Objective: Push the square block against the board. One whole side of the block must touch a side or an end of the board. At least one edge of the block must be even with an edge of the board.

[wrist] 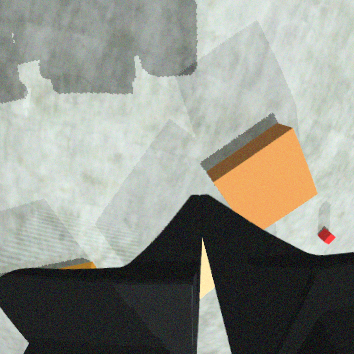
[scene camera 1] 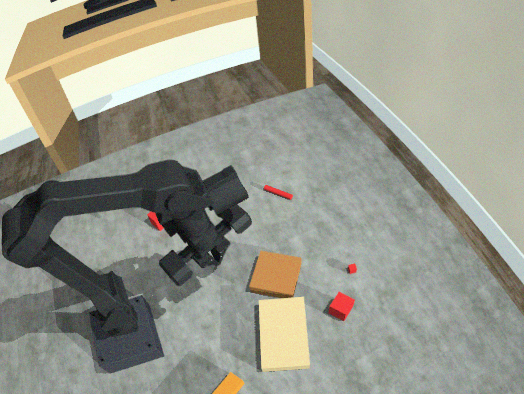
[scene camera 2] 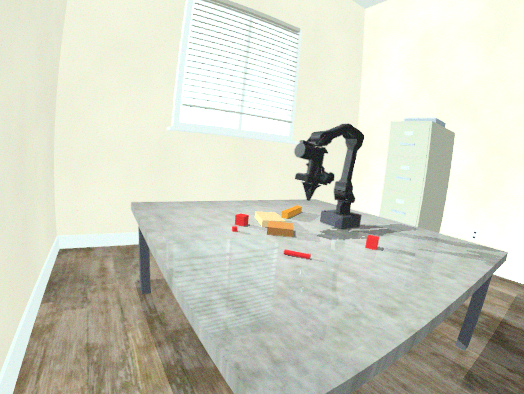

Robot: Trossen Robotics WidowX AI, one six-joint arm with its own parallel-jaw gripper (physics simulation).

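Where they show: gripper, fingertip midpoint: [wrist: 198, 202] [scene camera 1: 217, 263] [scene camera 2: 308, 200]; arm's base, link origin: [scene camera 1: 123, 321] [scene camera 2: 343, 213].
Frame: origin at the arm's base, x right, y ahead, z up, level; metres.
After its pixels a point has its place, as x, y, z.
Note:
The square block [scene camera 1: 276, 273] @(-0.014, 0.364, -0.027) [scene camera 2: 280, 229] @(-0.059, 0.390, -0.032) [wrist: 265, 177] @(-0.028, 0.350, -0.027), flat and orange-brown, lies beside one end of the pale yellow board [scene camera 1: 284, 334] @(0.131, 0.328, -0.027) [scene camera 2: 268, 218] @(0.084, 0.358, -0.027) [wrist: 205, 282] @(0.142, 0.355, -0.027). In scene camera 1 it is turned slightly against that end: its near right corner is at or very close to the board's end, and a narrow wedge-shaped gap shows toward the left. Its left corner sticks out past the board's left edge. Whether they touch is hard to tell. My gripper [scene camera 1: 218, 257] @(-0.027, 0.248, 0.071) [scene camera 2: 308, 198] @(-0.027, 0.248, 0.071) [wrist: 198, 202] @(-0.027, 0.248, 0.071) is shut and empty, raised above the table, to the left of the block in scene camera 1.
A red cube [scene camera 1: 342, 306] @(0.123, 0.463, -0.016) [scene camera 2: 241, 220] @(0.097, 0.477, -0.034) and a tiny red cube [scene camera 1: 352, 268] @(0.037, 0.532, -0.040) [scene camera 2: 234, 229] @(0.026, 0.538, -0.048) [wrist: 326, 235] @(0.030, 0.526, -0.043) lie right of the block. A red stick [scene camera 1: 278, 192] @(-0.250, 0.457, -0.044) [scene camera 2: 297, 254] @(-0.262, 0.461, -0.047) lies beyond it. Another red block [scene camera 1: 155, 221] @(-0.263, 0.124, -0.018) [scene camera 2: 372, 242] @(-0.298, 0.148, -0.031) is behind the arm. An orange bar [scene camera 1: 229, 384] @(0.198, 0.186, -0.025) [scene camera 2: 292, 212] @(0.211, 0.139, -0.036) lies near the board.

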